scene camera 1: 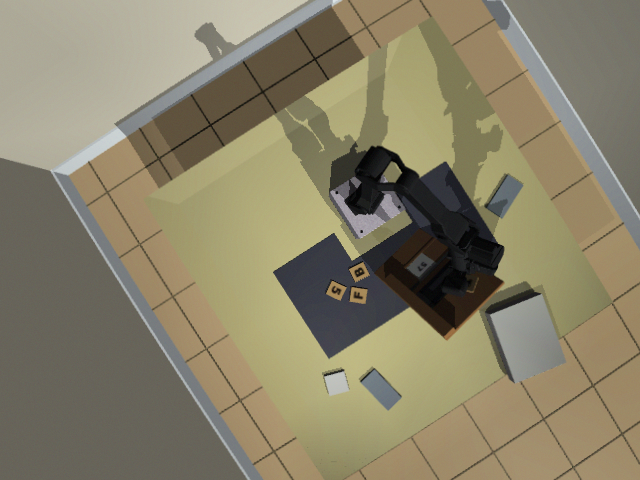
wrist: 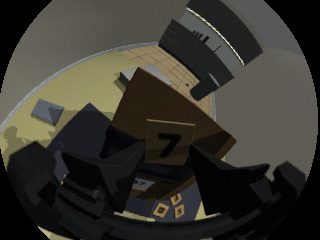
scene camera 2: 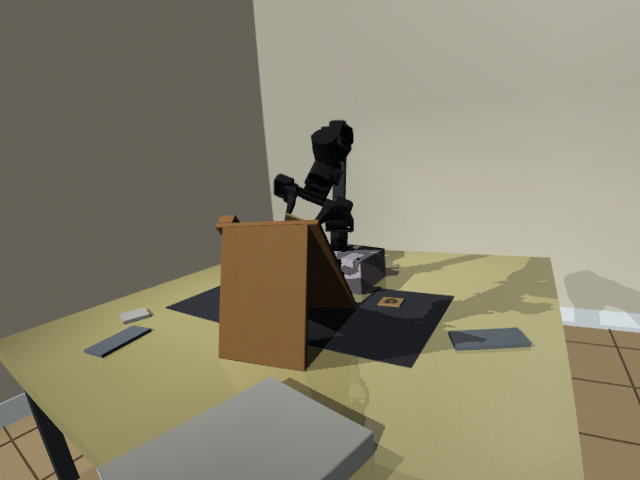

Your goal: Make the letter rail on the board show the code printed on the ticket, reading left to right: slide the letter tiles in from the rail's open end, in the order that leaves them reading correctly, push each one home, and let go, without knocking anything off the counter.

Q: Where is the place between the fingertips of my gripper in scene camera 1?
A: At 465,282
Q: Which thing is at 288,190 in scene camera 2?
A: My gripper.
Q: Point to a sloped brown board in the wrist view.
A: At 147,97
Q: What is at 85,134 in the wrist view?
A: A dark mat.
